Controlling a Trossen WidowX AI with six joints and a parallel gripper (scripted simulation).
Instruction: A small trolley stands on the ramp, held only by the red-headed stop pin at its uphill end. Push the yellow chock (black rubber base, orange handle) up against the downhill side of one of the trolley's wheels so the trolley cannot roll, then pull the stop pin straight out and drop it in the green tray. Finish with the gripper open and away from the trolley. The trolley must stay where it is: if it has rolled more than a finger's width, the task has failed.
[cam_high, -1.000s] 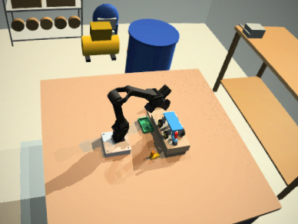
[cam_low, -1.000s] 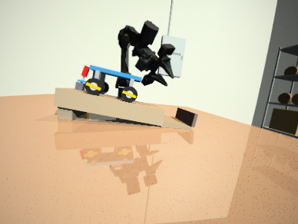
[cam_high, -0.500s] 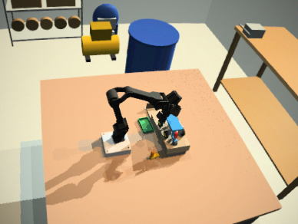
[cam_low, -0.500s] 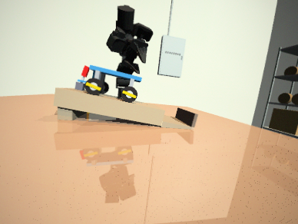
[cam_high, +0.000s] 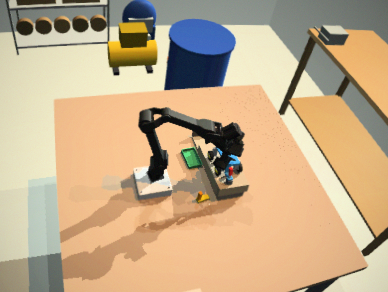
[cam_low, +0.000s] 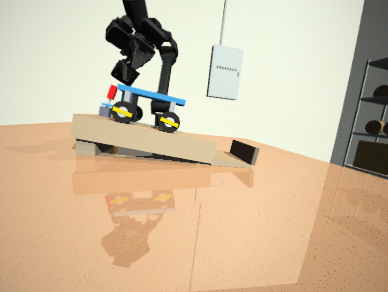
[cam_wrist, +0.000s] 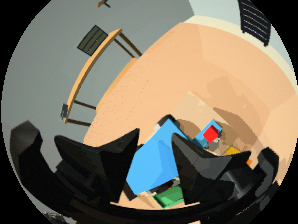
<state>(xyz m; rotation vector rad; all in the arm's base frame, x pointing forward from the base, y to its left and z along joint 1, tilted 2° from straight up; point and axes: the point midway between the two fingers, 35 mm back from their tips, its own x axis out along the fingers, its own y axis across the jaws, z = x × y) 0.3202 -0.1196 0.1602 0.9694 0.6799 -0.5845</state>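
Right now my gripper tip is 50 mm past the red-headed stop pin, 50 mm to the left of it and 60 mm above it. Round my gripper tip: yellow chock 170 mm behind, 50 mm to the right, 170 mm below; blue-decked trolley 10 mm behind, 60 mm to the left, 80 mm below.
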